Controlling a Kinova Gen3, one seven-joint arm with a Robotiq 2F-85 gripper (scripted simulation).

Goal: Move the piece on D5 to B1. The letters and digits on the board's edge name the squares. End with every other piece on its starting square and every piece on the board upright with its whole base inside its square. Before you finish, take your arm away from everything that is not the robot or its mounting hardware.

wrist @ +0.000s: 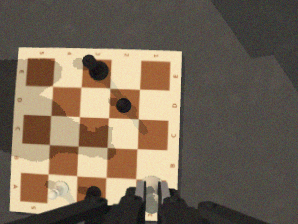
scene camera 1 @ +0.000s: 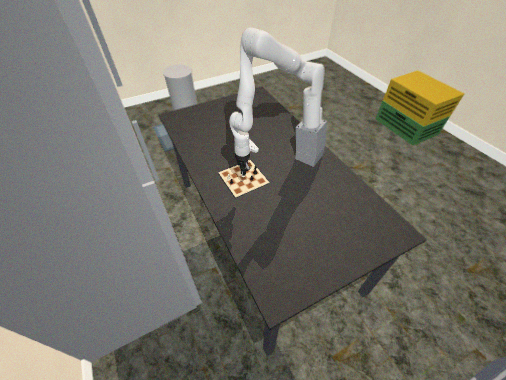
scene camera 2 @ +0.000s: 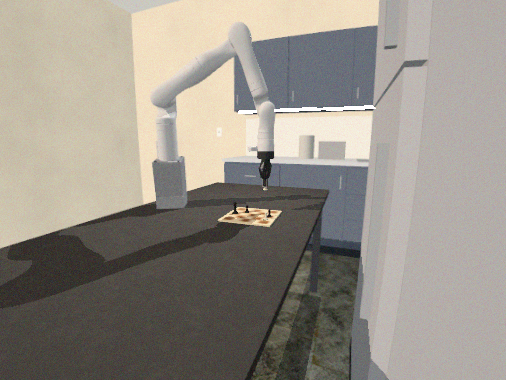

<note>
In view: the gripper [wrist: 151, 194] and a chessboard [scene camera 1: 241, 185].
The chessboard is seen too in the wrist view [wrist: 67, 127] and in scene camera 2 [scene camera 2: 256, 217].
</note>
